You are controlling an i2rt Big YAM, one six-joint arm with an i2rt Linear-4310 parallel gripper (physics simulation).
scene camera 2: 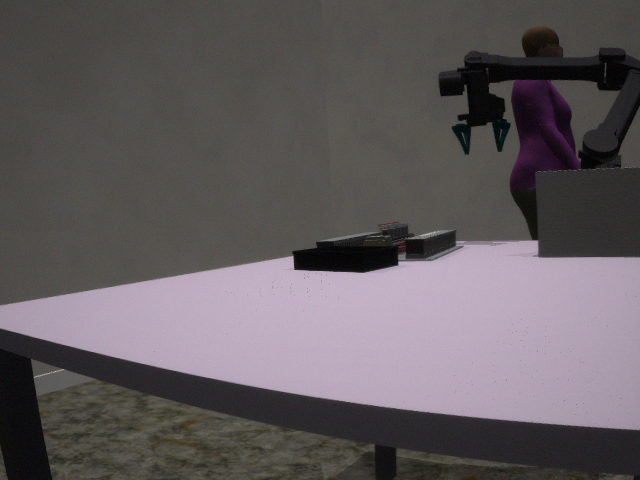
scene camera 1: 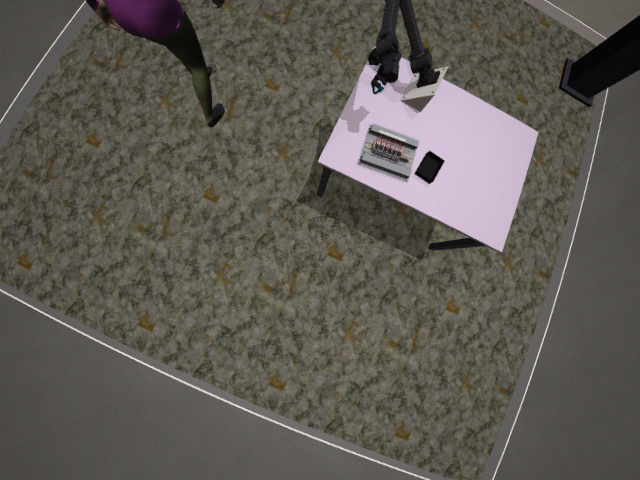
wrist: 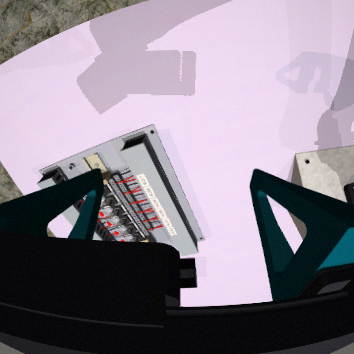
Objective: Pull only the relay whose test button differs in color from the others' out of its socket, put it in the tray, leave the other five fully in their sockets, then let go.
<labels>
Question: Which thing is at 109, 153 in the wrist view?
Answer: A relay panel.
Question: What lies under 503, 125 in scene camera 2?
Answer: My gripper.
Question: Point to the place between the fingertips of my gripper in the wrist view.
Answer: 176, 176
</labels>
